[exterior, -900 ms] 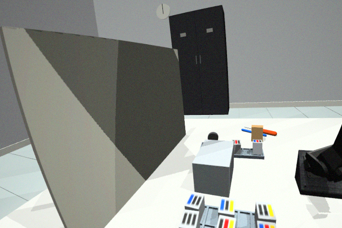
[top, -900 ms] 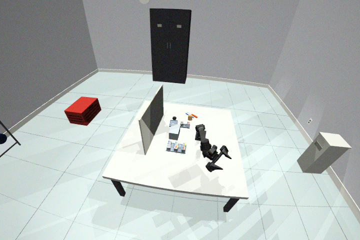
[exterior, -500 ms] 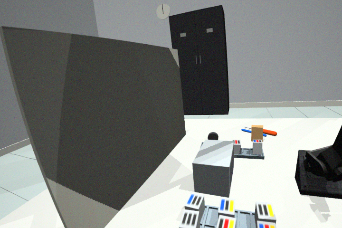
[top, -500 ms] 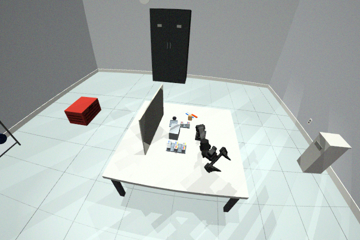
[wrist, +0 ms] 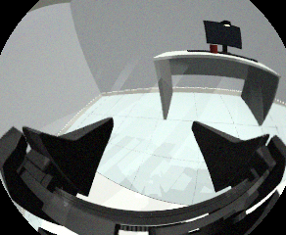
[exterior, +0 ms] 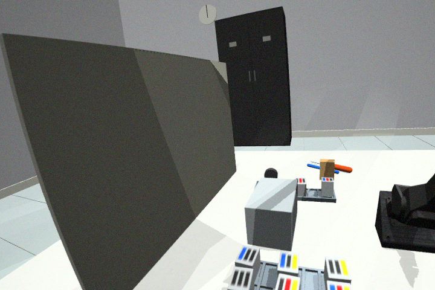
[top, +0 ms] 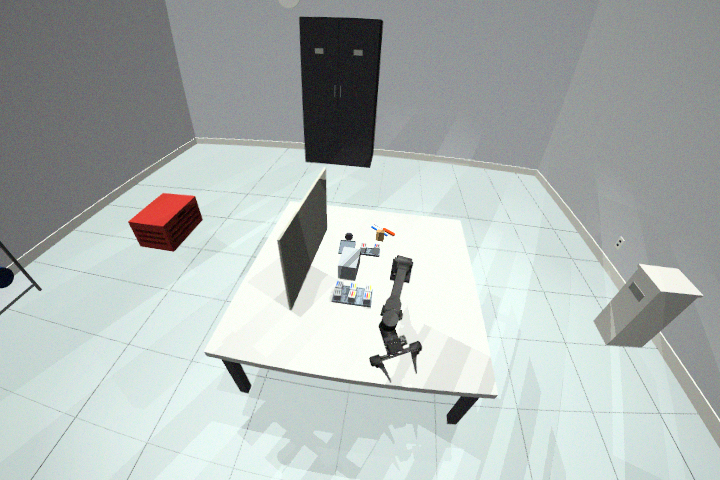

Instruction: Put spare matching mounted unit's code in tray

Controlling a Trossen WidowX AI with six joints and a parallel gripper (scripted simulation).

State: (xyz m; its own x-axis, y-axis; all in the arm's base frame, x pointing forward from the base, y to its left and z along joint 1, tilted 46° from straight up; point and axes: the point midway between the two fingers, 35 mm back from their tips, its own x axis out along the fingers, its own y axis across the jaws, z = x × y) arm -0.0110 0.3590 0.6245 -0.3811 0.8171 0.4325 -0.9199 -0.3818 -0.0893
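My gripper tip is now 300 mm short of the grey mounted unit, 710 mm to the left of it and 180 mm above it. Also, from my gripper tip: tall grey panel 530 mm ahead, 730 mm to the right, 10 mm below.
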